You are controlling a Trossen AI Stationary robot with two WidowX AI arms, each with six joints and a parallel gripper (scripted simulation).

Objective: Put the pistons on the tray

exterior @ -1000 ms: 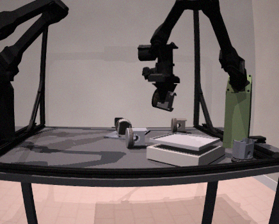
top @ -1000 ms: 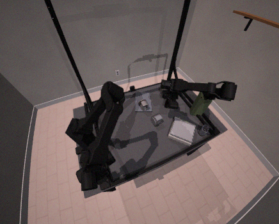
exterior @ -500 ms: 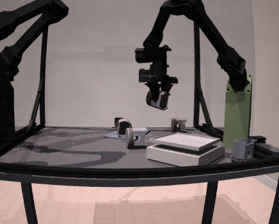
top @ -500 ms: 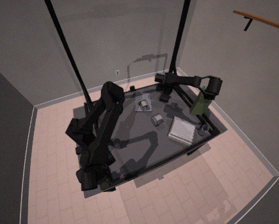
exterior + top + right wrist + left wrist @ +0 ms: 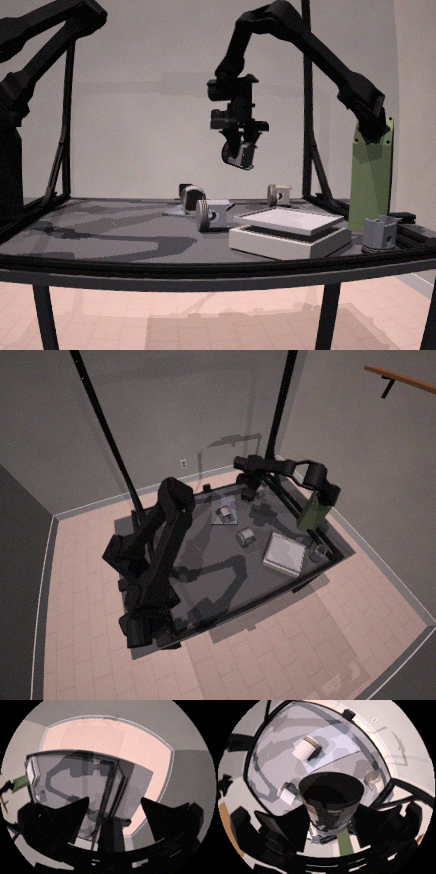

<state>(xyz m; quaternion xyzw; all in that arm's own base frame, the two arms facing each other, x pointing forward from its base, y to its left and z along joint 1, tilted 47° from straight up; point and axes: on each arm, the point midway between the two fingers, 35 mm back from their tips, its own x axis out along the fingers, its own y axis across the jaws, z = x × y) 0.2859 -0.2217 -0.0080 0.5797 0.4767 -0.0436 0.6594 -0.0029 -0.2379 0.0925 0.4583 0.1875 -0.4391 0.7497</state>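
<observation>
Right now the flat grey steel tray is 190 mm below my left hand, 110 mm behind it and 100 mm to the right of it. Round my left hand: piston (160 mm below, 150 mm behind, 140 mm to the left); white scale pan (310 mm ahead, 140 mm below, 70 mm to the left).
</observation>
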